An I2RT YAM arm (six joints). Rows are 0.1 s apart.
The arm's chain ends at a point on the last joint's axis. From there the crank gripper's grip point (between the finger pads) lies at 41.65 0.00 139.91 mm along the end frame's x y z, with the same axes.
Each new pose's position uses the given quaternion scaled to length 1; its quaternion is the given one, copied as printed.
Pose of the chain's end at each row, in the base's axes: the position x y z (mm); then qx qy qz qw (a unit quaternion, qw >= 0):
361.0 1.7 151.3 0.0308 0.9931 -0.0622 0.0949
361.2 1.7 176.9 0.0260 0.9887 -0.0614 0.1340
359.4 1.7 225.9 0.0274 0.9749 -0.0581 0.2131
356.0 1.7 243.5 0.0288 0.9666 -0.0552 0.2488
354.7 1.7 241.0 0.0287 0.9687 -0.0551 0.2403
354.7 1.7 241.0 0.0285 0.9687 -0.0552 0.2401
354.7 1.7 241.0 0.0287 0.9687 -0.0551 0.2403
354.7 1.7 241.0 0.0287 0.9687 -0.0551 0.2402
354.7 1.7 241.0 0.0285 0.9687 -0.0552 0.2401
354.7 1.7 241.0 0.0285 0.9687 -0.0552 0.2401
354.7 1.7 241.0 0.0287 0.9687 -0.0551 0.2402
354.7 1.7 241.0 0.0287 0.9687 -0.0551 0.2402
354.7 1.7 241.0 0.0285 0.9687 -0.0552 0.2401
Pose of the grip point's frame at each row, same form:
346.0 -14.3 7.0 0.0308 0.9931 -0.0622 0.0949
357.7 -14.8 31.9 0.0260 0.9887 -0.0614 0.1340
379.3 -14.6 82.2 0.0274 0.9749 -0.0581 0.2131
386.4 -14.1 101.6 0.0288 0.9666 -0.0552 0.2488
382.6 -14.0 98.6 0.0287 0.9687 -0.0551 0.2403
382.6 -14.0 98.6 0.0285 0.9687 -0.0552 0.2401
382.6 -14.0 98.6 0.0287 0.9687 -0.0551 0.2403
382.6 -14.0 98.6 0.0287 0.9687 -0.0551 0.2402
382.6 -14.0 98.6 0.0285 0.9687 -0.0552 0.2401
382.6 -14.0 98.6 0.0285 0.9687 -0.0552 0.2401
382.6 -14.0 98.6 0.0287 0.9687 -0.0551 0.2402
382.6 -14.0 98.6 0.0287 0.9687 -0.0551 0.2402
382.6 -14.0 98.6 0.0285 0.9687 -0.0552 0.2401

